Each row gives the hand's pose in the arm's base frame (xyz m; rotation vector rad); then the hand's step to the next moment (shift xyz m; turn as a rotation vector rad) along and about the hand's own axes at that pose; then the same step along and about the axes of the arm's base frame.
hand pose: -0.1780 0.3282 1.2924 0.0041 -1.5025 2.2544
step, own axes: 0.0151 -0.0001 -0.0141 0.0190 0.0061 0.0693
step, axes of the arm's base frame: -0.0104 0.0177 -0.0022 -0.0353 -0.0564 0.0277
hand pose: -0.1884 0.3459 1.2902 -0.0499 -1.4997 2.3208
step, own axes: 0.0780 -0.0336 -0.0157 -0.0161 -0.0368 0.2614
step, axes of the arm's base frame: -0.0591 0.0515 0.0363 -0.0343 -0.2201 0.1426
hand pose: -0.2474 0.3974 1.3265 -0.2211 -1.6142 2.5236
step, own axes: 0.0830 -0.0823 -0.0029 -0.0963 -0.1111 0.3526
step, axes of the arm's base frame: -0.0777 0.0529 0.0695 0.0290 -0.2858 0.2518
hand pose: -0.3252 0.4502 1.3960 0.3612 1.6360 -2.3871
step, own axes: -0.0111 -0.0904 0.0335 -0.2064 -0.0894 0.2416
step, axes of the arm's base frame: -0.0210 0.0011 0.0947 0.1482 -0.1848 0.2299
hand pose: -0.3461 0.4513 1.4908 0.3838 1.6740 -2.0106
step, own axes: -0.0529 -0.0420 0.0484 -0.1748 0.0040 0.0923
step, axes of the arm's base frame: 0.0265 -0.0318 0.0721 0.1576 -0.0571 0.1048
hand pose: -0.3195 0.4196 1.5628 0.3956 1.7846 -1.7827
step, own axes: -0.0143 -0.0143 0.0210 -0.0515 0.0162 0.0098
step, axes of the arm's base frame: 0.0069 -0.0188 0.0212 0.0519 0.0012 0.0177
